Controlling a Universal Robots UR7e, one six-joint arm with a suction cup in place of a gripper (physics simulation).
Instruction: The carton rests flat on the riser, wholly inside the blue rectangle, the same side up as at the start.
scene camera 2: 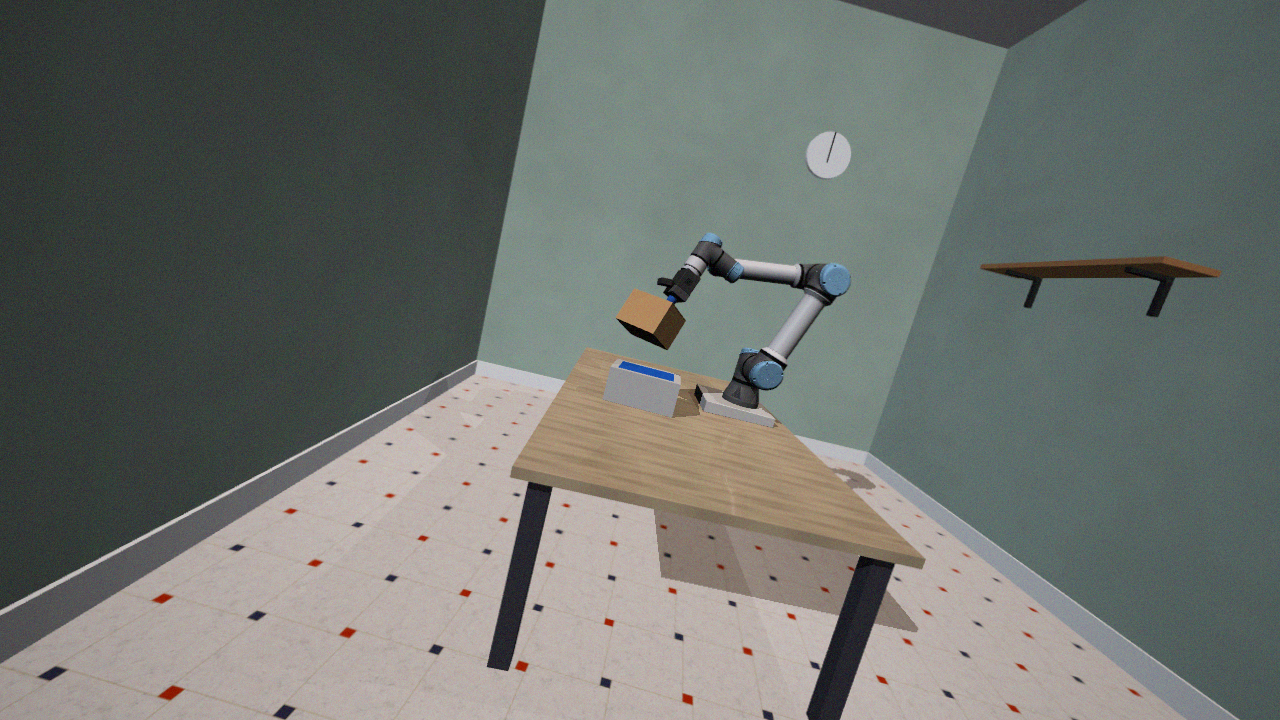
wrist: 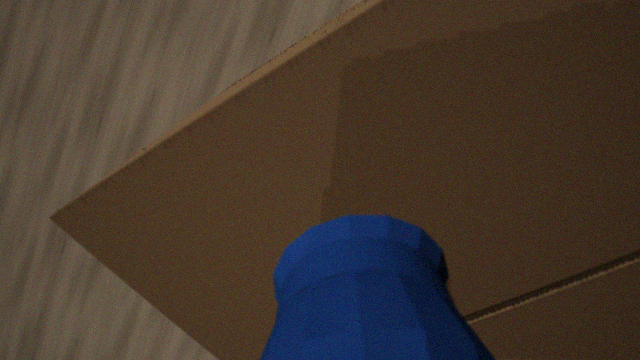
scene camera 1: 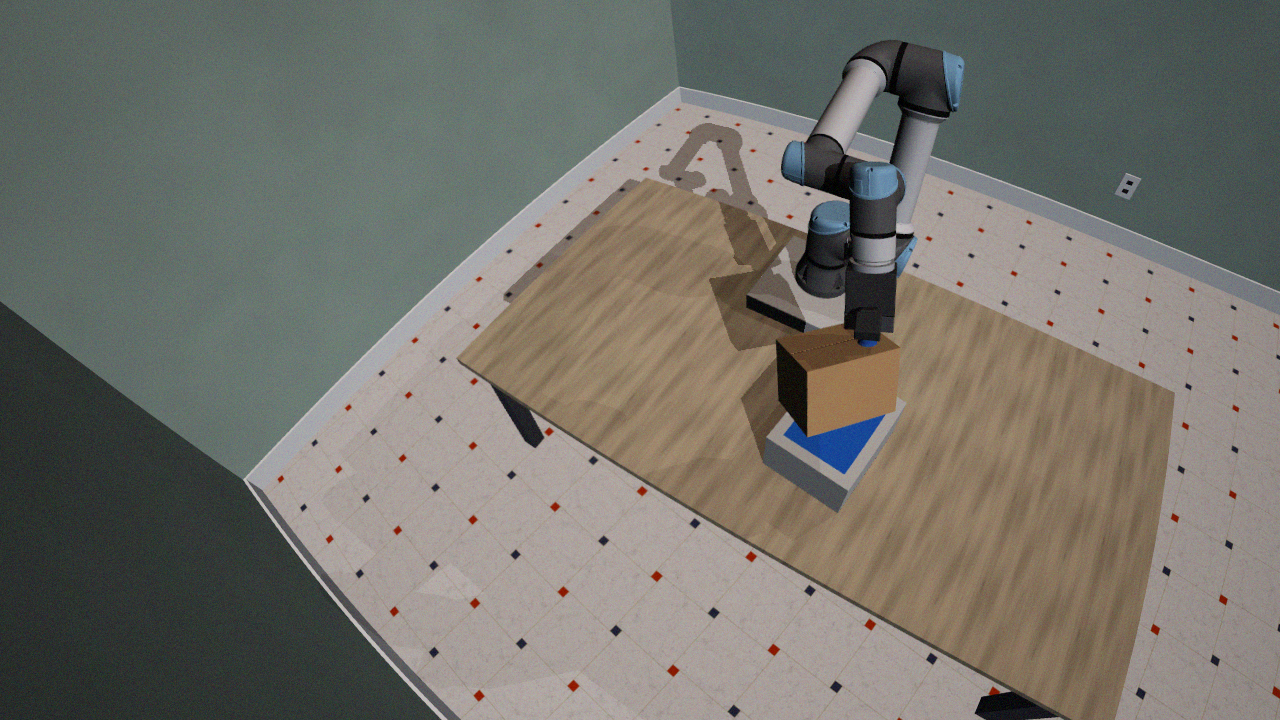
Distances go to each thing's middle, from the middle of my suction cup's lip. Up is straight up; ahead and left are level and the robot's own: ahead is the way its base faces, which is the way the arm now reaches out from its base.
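Brown carton (scene camera 1: pixel 826 380): my suction cup 4 cm short of it, 4 cm to the left of it, 7 cm above it. Grey riser (scene camera 2: pixel 630 384), from my suction cup: 2 cm ahead, 1 cm to the right, 32 cm below.
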